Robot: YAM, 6 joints.
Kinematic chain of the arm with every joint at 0, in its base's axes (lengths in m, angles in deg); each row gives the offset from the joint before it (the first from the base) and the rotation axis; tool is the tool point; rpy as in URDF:
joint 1: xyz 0 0 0.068 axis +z
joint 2: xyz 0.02 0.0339 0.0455 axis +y
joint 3: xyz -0.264 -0.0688 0 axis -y
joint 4: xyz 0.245 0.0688 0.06 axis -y
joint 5: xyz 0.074 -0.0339 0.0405 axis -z
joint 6: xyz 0.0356 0 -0.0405 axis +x
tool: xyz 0 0 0 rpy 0 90 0
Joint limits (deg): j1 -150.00..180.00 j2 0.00..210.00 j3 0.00..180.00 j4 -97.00..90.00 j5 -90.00..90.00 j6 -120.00..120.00
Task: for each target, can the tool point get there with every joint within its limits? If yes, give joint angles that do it. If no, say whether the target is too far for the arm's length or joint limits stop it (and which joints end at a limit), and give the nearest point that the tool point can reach.
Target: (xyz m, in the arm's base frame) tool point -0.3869 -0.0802 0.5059
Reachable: yes | joints 12.98 22.87 116.38 59.68 -14.25 -22.74
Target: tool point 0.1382 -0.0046 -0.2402
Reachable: yes | joints -4.11 188.01 49.67 48.29 -8.67 -52.33
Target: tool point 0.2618 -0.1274 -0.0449
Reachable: yes | joints -32.11 141.63 38.84 52.54 -61.27 85.58
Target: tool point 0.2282 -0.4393 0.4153
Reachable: yes | joints 113.72 19.07 147.52 8.43 64.70 -20.63
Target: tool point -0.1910 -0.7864 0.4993
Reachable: no: too far | nearest point -0.1374 -0.5658 0.3883 | short by 0.253 m
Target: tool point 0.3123 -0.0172 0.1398
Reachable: yes | joints -8.97 99.19 44.01 6.73 -62.98 44.53
